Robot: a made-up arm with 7 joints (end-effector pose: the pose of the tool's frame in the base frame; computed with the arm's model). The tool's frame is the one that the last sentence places. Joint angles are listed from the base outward.
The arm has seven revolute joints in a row. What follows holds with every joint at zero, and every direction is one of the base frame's.
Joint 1 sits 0.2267 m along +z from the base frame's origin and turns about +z.
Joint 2 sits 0.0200 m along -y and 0.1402 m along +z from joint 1 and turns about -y.
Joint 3 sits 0.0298 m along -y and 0.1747 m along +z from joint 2 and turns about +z.
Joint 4 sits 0.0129 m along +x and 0.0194 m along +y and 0.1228 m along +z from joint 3 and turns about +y.
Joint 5 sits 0.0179 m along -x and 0.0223 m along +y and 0.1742 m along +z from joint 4 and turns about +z.
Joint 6 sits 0.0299 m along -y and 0.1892 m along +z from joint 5 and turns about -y.
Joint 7 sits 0.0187 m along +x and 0.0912 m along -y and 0.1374 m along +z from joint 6 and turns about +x.
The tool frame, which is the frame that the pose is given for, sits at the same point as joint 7; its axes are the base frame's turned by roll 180.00, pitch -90.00 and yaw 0.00 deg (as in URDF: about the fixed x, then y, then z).
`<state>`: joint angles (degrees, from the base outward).
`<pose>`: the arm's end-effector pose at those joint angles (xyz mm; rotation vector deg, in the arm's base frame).
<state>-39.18 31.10 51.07 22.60 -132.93 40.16 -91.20</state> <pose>-225.6 410.8 995.5 25.86 -22.46 -29.62</pose>
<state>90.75 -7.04 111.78 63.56 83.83 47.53 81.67</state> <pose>-412.5 -73.6 802.1 59.45 63.25 -121.04</pose>
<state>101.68 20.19 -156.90 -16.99 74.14 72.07 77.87</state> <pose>-20.6 -257.0 1044.4 -8.29 9.49 -83.49</pose>
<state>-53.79 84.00 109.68 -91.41 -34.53 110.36 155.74</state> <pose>-332.9 -142.7 464.6 26.32 -86.08 60.98</pose>
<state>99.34 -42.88 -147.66 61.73 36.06 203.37 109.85</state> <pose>146.2 80.0 769.8 32.32 -83.73 -72.34</pose>
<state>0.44 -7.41 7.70 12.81 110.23 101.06 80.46</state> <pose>313.3 -62.3 943.6 11.85 23.77 16.81</pose>
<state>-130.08 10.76 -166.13 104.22 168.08 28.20 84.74</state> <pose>48.1 538.9 408.3 -0.16 70.76 135.13</pose>
